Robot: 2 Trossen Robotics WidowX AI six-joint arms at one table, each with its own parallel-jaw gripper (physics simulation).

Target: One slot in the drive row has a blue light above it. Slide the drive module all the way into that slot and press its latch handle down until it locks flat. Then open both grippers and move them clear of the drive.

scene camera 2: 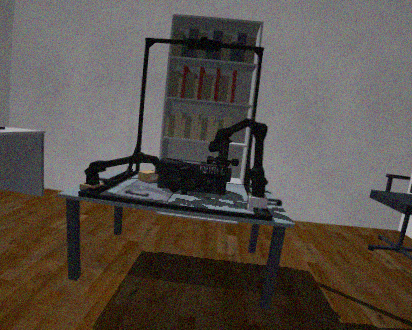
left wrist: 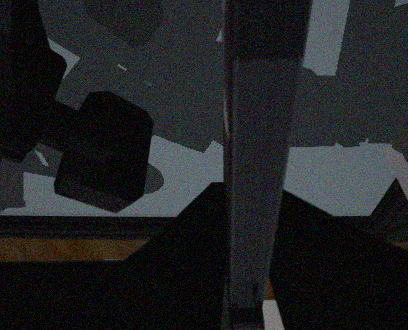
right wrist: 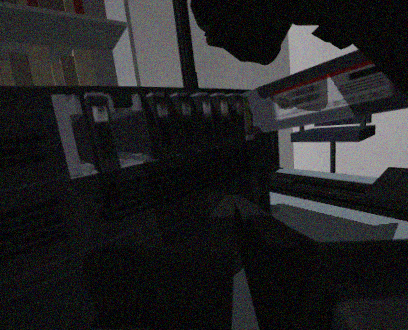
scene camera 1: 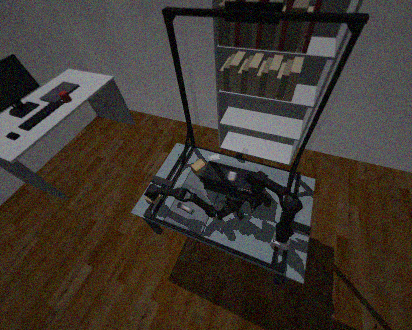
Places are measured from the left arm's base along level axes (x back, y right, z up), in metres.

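Pixels of known places: left gripper, between the fingertips: (scene camera 2: 221, 175) (left wrist: 238, 194) (scene camera 1: 252, 209); right gripper, between the fingertips: (scene camera 2: 209, 178) (right wrist: 232, 202) (scene camera 1: 244, 200); left arm's base, origin of its link: (scene camera 2: 257, 195) (scene camera 1: 281, 237); right arm's base, origin of its link: (scene camera 2: 92, 183) (scene camera 1: 153, 195).
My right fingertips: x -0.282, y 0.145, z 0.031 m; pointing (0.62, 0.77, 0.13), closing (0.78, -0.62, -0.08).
Observation:
Ahead of a thing's pixels: the offset from my right fingertips to its middle. "spot": to the spot under its first point.
The black drive chassis {dx -0.114, dy +0.117, dz -0.016 m} (scene camera 1: 219, 183) (scene camera 2: 188, 178) (right wrist: 176, 137) stands mid-table with a row of drives. In the right wrist view one open slot (right wrist: 132, 137) shows near the row's left end; no blue light shows in these dim frames. My left gripper (left wrist: 238, 194) (scene camera 2: 219, 161) is shut on the grey drive module {dx +0.065, dy -0.027, dz +0.061 m} (left wrist: 261, 147) (right wrist: 311, 98), which has a red stripe and a white label. It hangs tilted in the air off the right end of the row. My right gripper (right wrist: 232, 202) (scene camera 1: 219, 209) is shut and empty, low in front of the chassis.
A tan block {dx -0.446, dy +0.195, dz -0.072 m} (scene camera 1: 198, 165) (scene camera 2: 147, 175) lies behind the chassis at the left. A small flat grey part {spot: dx -0.392, dy -0.170, dz -0.093 m} (scene camera 1: 185, 207) (scene camera 2: 136, 193) lies on the table's front left. A tall black frame (scene camera 1: 175, 65) (scene camera 2: 144, 98) surrounds the table, and a bookshelf (scene camera 1: 263, 124) stands behind.

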